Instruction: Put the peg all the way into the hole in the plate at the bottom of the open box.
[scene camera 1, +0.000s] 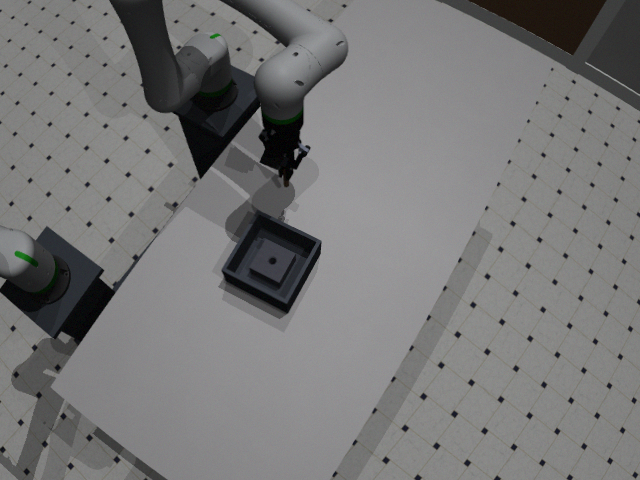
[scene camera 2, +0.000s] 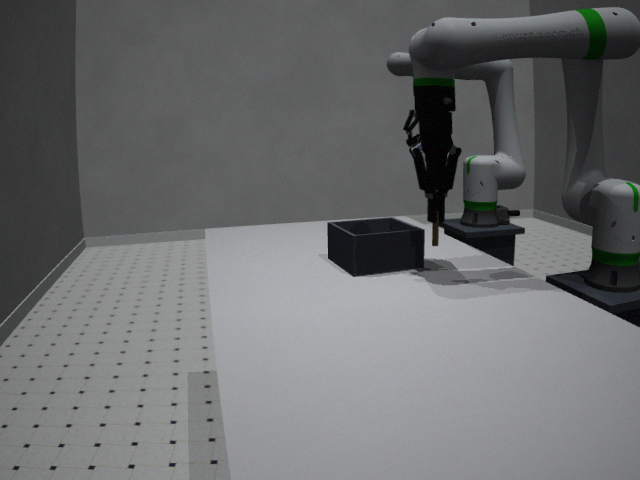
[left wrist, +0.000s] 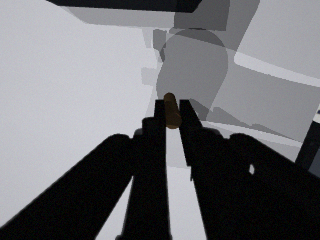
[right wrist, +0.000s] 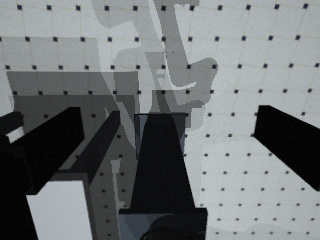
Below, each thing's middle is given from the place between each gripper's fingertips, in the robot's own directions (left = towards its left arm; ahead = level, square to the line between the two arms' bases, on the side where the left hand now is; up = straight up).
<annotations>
I see my left gripper 9 cm short of the grey plate (scene camera 1: 272, 263), 19 cm to the left of it and 13 cm above it. Also, from my left hand: dark box (scene camera 2: 359, 247) (9 cm ahead, 19 cm to the right, 15 cm below).
Right now my right hand is 930 mm to the right of the grey plate, 480 mm short of it and 220 mm above it. Also, from my right hand: dark box 930 mm to the left, 480 mm ahead, 240 mm below.
</annotations>
